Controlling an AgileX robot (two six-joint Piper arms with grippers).
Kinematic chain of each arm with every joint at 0, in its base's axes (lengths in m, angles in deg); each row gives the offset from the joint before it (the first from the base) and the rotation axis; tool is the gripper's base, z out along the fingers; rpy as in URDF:
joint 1: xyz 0 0 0.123 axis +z
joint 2: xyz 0 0 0 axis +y
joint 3: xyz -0.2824 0 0.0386 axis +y
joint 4: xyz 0.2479 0 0.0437 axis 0.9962 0 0.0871
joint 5: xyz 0 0 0 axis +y
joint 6: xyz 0.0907 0 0.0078 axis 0.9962 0 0.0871
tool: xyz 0 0 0 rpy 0 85 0
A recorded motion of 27 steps. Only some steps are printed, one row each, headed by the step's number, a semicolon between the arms.
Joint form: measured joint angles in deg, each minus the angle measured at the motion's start. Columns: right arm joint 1, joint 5, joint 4, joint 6, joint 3, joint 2; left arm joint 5, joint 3, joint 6, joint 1, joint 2, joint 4.
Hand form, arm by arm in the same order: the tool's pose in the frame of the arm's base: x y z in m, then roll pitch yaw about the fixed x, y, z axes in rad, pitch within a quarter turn. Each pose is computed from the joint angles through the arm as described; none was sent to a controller.
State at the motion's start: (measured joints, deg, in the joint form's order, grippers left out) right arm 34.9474 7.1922 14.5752 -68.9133 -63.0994 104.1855; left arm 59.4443 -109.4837 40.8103 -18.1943 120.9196 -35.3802
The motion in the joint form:
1: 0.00 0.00 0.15 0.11 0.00 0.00; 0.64 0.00 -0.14 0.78 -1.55 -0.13
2: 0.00 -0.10 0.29 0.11 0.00 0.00; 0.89 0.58 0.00 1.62 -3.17 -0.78
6: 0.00 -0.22 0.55 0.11 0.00 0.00; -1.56 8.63 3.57 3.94 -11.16 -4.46
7: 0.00 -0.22 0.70 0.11 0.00 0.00; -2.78 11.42 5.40 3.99 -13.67 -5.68
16: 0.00 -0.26 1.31 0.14 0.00 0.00; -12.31 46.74 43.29 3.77 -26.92 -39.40
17: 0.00 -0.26 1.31 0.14 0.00 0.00; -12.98 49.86 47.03 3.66 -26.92 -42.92
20: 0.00 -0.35 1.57 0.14 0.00 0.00; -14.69 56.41 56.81 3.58 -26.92 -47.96
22: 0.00 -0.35 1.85 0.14 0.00 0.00; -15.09 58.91 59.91 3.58 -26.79 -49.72
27: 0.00 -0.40 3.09 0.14 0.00 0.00; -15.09 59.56 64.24 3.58 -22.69 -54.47
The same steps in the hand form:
1: 0.3169 0.2250 0.1951 -2.4371 0.4615 -1.3998; 0.4285 -0.1825 0.2828 -2.8503 0.6789 2.4269
2: 0.3169 0.2251 0.1953 -2.4362 0.4637 -1.4012; 0.4255 -0.1754 0.2932 -2.8461 0.6976 2.4407
6: 0.3171 0.2251 0.1954 -2.4357 0.4676 -1.4041; 0.4023 -0.1532 0.3181 -2.8410 0.7710 2.4711
7: 0.3170 0.2252 0.1954 -2.4368 0.4695 -1.4061; 0.3928 -0.1510 0.3239 -2.8521 0.7990 2.4577
16: 0.3170 0.2253 0.1955 -2.4404 0.4778 -1.4145; 0.3137 -0.1473 0.2677 -2.6522 1.0046 2.5206
17: 0.3170 0.2253 0.1955 -2.4404 0.4778 -1.4145; 0.3085 -0.1468 0.2557 -2.6230 1.0045 2.5514
20: 0.3171 0.2253 0.1956 -2.4406 0.4815 -1.4176; 0.2955 -0.1429 0.2287 -2.6857 1.0031 2.4884
22: 0.3171 0.2254 0.1956 -2.4426 0.4851 -1.4214; 0.2898 -0.1412 0.2180 -2.6941 0.9931 2.4791
27: 0.3171 0.2256 0.1957 -2.4506 0.5009 -1.4382; 0.2968 -0.1433 0.1962 -2.6351 0.9736 2.5454

